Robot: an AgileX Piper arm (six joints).
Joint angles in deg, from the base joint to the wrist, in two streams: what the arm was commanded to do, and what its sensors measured. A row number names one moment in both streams.
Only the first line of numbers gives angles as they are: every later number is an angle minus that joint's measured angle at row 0.
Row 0, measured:
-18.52 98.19 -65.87 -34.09 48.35 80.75
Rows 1 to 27, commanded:
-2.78 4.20 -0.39 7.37 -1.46 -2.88
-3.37 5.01 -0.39 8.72 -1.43 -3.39
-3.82 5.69 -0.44 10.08 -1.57 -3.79
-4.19 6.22 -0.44 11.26 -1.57 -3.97
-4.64 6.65 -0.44 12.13 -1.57 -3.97
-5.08 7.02 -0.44 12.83 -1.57 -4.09
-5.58 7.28 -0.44 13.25 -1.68 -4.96
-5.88 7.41 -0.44 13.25 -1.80 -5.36
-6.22 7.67 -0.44 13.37 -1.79 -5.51
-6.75 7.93 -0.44 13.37 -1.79 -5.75
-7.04 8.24 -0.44 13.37 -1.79 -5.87
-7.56 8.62 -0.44 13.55 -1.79 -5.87
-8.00 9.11 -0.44 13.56 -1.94 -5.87
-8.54 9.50 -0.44 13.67 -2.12 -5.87
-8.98 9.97 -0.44 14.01 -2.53 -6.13
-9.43 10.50 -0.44 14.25 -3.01 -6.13
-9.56 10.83 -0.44 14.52 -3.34 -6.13
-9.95 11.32 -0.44 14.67 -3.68 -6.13
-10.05 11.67 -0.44 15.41 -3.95 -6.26
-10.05 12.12 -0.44 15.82 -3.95 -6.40
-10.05 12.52 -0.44 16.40 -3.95 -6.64
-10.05 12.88 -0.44 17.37 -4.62 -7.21
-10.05 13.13 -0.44 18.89 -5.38 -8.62
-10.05 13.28 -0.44 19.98 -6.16 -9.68
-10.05 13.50 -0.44 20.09 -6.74 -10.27
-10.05 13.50 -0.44 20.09 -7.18 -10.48
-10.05 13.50 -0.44 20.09 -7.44 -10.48
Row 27, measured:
-9.59 13.15 -0.10 18.84 -5.47 -8.43
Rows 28 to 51, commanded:
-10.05 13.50 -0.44 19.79 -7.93 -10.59
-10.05 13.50 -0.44 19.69 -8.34 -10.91
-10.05 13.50 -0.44 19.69 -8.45 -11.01
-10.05 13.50 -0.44 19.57 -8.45 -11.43
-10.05 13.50 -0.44 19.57 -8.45 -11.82
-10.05 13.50 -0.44 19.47 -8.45 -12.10
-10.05 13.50 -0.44 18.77 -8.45 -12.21
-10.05 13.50 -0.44 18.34 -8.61 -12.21
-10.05 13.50 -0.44 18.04 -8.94 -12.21
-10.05 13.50 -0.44 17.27 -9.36 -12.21
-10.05 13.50 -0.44 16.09 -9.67 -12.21
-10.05 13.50 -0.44 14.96 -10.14 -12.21
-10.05 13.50 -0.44 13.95 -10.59 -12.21
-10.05 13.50 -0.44 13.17 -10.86 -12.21
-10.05 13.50 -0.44 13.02 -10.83 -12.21
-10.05 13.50 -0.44 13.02 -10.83 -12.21
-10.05 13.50 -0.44 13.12 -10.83 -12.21
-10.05 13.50 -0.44 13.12 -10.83 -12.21
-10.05 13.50 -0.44 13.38 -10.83 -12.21
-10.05 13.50 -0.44 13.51 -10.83 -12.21
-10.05 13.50 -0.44 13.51 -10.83 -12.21
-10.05 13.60 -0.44 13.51 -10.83 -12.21
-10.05 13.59 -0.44 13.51 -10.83 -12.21
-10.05 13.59 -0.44 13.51 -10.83 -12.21
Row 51, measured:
-9.59 13.58 -0.10 14.14 -10.30 -11.80
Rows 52 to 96, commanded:
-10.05 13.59 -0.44 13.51 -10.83 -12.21
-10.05 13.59 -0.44 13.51 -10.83 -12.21
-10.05 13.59 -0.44 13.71 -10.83 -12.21
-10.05 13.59 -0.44 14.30 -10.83 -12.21
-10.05 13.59 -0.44 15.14 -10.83 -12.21
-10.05 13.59 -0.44 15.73 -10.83 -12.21
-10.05 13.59 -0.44 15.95 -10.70 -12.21
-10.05 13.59 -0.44 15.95 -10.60 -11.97
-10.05 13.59 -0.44 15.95 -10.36 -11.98
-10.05 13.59 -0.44 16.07 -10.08 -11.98
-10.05 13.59 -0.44 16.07 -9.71 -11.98
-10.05 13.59 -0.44 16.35 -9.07 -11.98
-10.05 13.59 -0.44 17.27 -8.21 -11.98
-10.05 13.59 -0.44 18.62 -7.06 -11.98
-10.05 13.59 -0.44 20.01 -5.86 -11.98
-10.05 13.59 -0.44 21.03 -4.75 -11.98
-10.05 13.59 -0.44 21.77 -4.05 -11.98
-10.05 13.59 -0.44 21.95 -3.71 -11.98
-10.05 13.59 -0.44 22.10 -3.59 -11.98
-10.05 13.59 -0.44 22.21 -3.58 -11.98
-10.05 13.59 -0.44 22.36 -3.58 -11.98
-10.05 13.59 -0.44 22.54 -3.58 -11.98
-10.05 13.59 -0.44 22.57 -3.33 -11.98
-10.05 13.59 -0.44 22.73 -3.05 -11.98
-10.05 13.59 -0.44 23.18 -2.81 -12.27
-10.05 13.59 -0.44 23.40 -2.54 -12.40
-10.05 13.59 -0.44 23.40 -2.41 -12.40
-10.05 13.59 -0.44 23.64 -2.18 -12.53
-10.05 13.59 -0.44 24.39 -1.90 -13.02
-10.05 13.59 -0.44 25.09 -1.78 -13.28
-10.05 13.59 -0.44 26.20 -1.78 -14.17
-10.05 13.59 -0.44 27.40 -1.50 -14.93
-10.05 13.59 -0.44 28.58 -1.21 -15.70
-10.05 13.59 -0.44 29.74 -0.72 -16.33
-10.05 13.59 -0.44 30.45 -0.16 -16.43
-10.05 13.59 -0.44 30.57 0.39 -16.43
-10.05 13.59 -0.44 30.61 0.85 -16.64
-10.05 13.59 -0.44 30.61 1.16 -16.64
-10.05 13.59 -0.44 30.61 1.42 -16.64
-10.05 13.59 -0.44 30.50 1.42 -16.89
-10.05 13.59 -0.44 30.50 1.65 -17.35
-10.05 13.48 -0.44 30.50 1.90 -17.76
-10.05 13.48 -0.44 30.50 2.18 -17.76
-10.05 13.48 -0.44 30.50 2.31 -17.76
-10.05 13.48 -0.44 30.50 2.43 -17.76
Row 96, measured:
-9.59 13.58 -0.36 29.74 0.50 -16.87
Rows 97 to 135, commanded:
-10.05 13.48 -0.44 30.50 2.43 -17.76
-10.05 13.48 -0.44 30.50 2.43 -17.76
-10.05 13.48 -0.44 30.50 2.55 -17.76
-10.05 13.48 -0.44 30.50 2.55 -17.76
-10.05 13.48 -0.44 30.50 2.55 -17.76
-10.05 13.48 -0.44 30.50 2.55 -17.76
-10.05 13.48 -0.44 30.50 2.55 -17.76
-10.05 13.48 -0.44 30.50 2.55 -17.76
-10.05 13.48 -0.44 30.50 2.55 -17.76
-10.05 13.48 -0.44 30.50 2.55 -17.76
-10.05 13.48 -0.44 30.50 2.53 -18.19
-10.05 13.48 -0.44 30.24 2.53 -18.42
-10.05 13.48 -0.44 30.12 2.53 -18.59
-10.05 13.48 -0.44 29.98 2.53 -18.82
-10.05 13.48 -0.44 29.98 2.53 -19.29
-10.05 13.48 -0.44 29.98 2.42 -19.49
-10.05 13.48 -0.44 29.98 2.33 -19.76
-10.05 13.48 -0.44 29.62 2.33 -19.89
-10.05 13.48 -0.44 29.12 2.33 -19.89
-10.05 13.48 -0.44 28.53 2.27 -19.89
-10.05 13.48 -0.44 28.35 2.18 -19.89
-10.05 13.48 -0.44 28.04 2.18 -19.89
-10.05 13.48 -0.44 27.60 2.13 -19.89
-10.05 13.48 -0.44 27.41 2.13 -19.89
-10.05 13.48 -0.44 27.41 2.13 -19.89
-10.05 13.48 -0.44 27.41 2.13 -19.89
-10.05 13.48 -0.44 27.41 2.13 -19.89
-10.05 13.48 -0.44 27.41 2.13 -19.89
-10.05 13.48 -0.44 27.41 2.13 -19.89
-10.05 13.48 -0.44 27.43 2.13 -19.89
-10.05 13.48 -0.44 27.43 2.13 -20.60
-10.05 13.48 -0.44 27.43 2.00 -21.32
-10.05 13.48 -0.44 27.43 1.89 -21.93
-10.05 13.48 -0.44 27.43 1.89 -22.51
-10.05 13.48 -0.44 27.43 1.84 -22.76
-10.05 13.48 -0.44 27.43 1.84 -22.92
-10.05 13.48 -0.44 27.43 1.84 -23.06
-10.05 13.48 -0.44 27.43 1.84 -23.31
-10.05 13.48 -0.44 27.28 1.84 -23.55
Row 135, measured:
-9.59 13.58 -0.36 28.12 1.74 -21.97
